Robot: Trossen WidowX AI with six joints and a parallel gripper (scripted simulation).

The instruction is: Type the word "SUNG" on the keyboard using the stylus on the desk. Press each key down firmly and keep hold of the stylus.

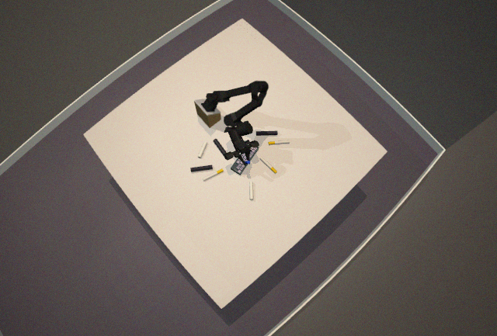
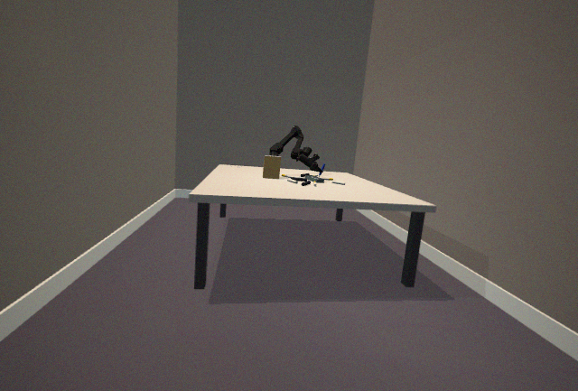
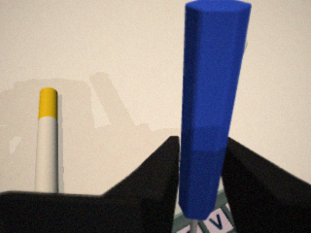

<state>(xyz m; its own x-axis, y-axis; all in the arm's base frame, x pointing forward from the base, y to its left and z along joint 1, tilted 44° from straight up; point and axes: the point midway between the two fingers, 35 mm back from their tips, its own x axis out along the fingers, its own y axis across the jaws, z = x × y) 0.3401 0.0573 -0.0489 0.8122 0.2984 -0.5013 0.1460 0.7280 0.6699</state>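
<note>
Right now the blue stylus is 20 mm behind my gripper tip and 10 mm below it. Round my gripper tip: S key 30 mm behind, 60 mm below.
</note>
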